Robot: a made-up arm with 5 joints. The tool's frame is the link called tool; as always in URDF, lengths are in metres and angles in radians.
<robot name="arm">
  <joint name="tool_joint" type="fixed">
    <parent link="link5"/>
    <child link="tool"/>
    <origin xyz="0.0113 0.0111 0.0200" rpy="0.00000 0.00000 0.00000"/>
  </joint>
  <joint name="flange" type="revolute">
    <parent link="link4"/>
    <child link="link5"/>
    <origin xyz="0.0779 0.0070 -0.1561" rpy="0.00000 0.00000 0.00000"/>
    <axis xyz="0 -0.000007 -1"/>
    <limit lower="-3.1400" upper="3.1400"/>
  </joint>
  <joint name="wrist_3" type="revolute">
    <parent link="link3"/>
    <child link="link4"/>
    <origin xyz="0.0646 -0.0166 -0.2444" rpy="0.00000 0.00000 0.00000"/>
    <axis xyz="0 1 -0.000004"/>
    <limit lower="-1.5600" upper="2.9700"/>
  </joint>
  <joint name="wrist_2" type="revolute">
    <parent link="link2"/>
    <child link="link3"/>
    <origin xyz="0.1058 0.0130 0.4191" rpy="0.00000 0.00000 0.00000"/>
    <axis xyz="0 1 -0.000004"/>
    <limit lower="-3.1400" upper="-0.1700"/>
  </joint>
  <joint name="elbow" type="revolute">
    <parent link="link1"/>
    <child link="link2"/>
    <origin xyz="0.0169 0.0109 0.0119" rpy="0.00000 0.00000 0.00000"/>
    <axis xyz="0 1 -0.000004"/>
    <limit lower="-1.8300" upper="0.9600"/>
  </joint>
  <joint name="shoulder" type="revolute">
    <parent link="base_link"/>
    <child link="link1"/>
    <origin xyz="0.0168 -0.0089 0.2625" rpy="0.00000 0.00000 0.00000"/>
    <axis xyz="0 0 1"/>
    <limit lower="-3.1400" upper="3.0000"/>
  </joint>
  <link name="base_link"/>
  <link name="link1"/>
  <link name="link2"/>
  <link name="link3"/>
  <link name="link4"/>
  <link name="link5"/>
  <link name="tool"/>
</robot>
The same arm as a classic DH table. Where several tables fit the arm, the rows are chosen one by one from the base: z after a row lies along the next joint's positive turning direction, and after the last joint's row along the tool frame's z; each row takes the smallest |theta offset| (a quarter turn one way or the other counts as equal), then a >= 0, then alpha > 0; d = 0 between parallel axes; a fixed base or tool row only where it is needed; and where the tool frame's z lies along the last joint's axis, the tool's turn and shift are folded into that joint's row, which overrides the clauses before.
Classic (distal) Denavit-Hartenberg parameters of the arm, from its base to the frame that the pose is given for. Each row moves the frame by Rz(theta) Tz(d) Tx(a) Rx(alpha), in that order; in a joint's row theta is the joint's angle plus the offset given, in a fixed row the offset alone. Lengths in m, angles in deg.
base (fixed): d 0  theta_offset -27.91  a 0.019  alpha 0
shoulder: d 0.2744  theta_offset 27.91  a 0.0169  alpha -90
elbow: d 0  theta_offset -75.83  a 0.4322  alpha 0
wrist_2: d 0  theta_offset -28.97  a -0.2528  alpha 0
wrist_3: d 0.0143  theta_offset -75.19  a -0.0779  alpha 90
flange: d 0  theta_offset -44.49  a -0.0158  alpha 180
tool (fixed): d -0.1361  theta_offset 135.51  a 0  alpha 0
Joint limits (deg, base to tool): -179.91..171.89 -104.85..55 -179.91..-9.74 -89.38..170.17 -179.91..179.91

